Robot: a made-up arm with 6 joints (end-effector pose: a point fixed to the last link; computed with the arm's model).
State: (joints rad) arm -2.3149 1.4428 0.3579 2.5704 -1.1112 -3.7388
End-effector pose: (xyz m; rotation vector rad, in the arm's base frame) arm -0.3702 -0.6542 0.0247 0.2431 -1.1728 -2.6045
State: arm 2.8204 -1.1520 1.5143 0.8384 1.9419 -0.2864
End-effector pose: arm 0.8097 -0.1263 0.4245 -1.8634 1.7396 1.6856
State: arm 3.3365 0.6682 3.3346 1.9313 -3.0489 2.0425
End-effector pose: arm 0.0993 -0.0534 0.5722 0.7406 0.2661 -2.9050
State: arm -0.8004 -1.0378 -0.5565 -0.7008 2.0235 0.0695
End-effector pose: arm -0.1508 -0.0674 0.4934 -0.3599 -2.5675 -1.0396
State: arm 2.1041 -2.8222 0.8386 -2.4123 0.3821 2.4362
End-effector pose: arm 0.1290 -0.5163 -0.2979 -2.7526 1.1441 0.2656
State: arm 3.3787 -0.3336 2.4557 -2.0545 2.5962 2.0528
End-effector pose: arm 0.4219 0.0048 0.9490 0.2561 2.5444 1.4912
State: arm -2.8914 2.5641 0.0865 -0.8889 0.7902 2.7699
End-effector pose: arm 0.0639 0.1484 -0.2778 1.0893 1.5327 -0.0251
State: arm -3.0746 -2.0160 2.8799 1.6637 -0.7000 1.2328
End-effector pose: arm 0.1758 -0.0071 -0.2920 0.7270 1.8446 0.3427
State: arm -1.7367 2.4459 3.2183 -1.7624 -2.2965 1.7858
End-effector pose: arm -0.0756 -0.6856 -0.0692 -0.9934 0.1065 0.6288
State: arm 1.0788 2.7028 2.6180 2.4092 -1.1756 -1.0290
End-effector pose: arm 0.1273 0.5570 -0.1205 -0.9487 -0.7034 -0.2548
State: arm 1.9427 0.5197 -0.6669 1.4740 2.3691 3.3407
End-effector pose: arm -0.1825 0.5220 0.3916 0.3822 -2.1460 -0.5114
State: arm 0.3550 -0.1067 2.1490 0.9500 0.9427 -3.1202
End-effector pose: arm -0.3263 -0.2469 0.8440 0.0623 -0.8086 2.6163
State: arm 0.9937 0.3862 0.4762 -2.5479 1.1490 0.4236
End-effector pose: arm 0.1462 0.5330 0.5726 1.6141 0.7050 -0.5863
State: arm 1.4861 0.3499 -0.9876 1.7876 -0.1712 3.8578
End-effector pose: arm -0.0066 0.4379 0.3807 -0.4981 1.1899 0.7367
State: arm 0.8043 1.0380 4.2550 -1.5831 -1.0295 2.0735
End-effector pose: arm 0.0432 0.0484 0.6309 0.3099 2.9003 0.8268
